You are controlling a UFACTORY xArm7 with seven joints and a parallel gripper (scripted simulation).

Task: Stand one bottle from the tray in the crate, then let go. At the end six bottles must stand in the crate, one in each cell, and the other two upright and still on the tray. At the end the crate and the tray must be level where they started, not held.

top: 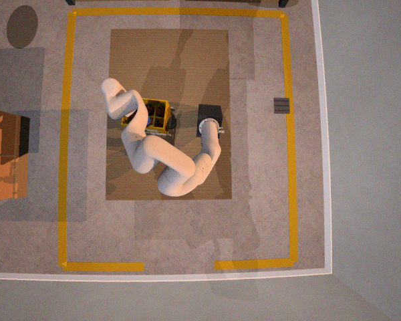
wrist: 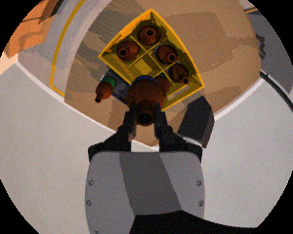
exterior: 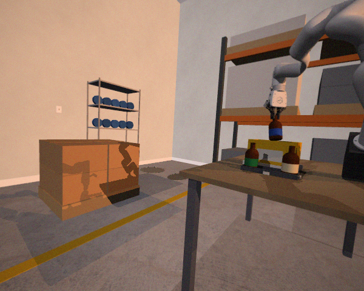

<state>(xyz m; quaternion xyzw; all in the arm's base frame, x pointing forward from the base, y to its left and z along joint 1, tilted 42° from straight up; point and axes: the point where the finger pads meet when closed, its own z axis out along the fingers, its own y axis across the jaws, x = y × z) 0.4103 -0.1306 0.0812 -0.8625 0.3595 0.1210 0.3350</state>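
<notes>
Right now the yellow crate is 40 mm to the right of my hand and 250 mm below it. Round my hand: dark tray: 30 mm behind, 180 mm to the left, 320 mm below.
</notes>
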